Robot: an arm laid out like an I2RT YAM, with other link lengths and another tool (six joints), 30 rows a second.
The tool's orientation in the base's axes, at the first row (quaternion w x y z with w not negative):
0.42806, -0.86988, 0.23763, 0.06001
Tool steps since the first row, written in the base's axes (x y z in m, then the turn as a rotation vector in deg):
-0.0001, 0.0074, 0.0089, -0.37, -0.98, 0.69
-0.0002, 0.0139, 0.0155, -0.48, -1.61, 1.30
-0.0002, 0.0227, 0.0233, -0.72, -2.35, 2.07
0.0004, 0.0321, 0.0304, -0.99, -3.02, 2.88
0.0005, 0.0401, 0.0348, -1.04, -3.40, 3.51
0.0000, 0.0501, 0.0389, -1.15, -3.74, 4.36
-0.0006, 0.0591, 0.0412, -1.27, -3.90, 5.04
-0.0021, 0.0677, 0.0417, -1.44, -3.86, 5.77
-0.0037, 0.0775, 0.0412, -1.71, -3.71, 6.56
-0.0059, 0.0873, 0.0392, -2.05, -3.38, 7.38
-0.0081, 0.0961, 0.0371, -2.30, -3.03, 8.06
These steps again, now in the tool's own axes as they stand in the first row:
-0.0055, -0.0102, 0.0001, -0.18, 0.19, -1.23
-0.0100, -0.0182, 0.0010, -0.24, 0.13, -2.11
-0.0156, -0.0284, 0.0029, -0.42, 0.08, -3.18
-0.0206, -0.0387, 0.0058, -0.66, -0.03, -4.24
-0.0248, -0.0460, 0.0093, -0.76, -0.26, -4.93
-0.0301, -0.0539, 0.0144, -1.00, -0.64, -5.74
-0.0346, -0.0600, 0.0198, -1.26, -0.99, -6.30
-0.0392, -0.0641, 0.0260, -1.65, -1.45, -6.74
-0.0440, -0.0681, 0.0338, -2.18, -1.97, -7.15
-0.0489, -0.0708, 0.0424, -2.85, -2.57, -7.44
-0.0533, -0.0728, 0.0503, -3.41, -3.13, -7.62

